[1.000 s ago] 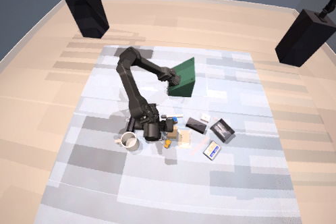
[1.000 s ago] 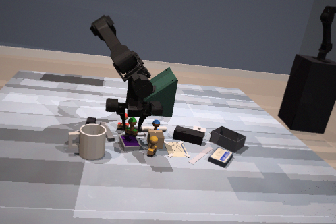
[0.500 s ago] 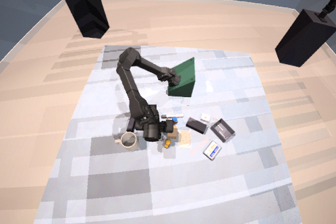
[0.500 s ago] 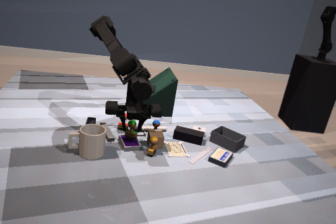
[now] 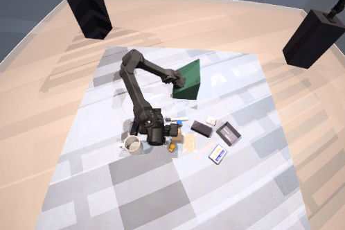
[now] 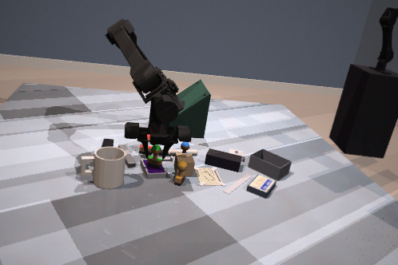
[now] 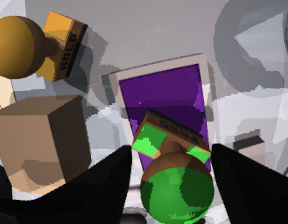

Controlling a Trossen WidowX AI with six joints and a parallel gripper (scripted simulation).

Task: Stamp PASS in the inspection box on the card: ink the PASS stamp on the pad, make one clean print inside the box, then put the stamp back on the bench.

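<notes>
My gripper tip is right at the green-knobbed stamp. The rest, counted from my gripper tip: purple ink pad (4 cm below); orange-knobbed stamp (5 cm ahead, 8 cm to the left, 2 cm below); cardboard box (2 cm behind, 9 cm to the left, 2 cm below).
</notes>
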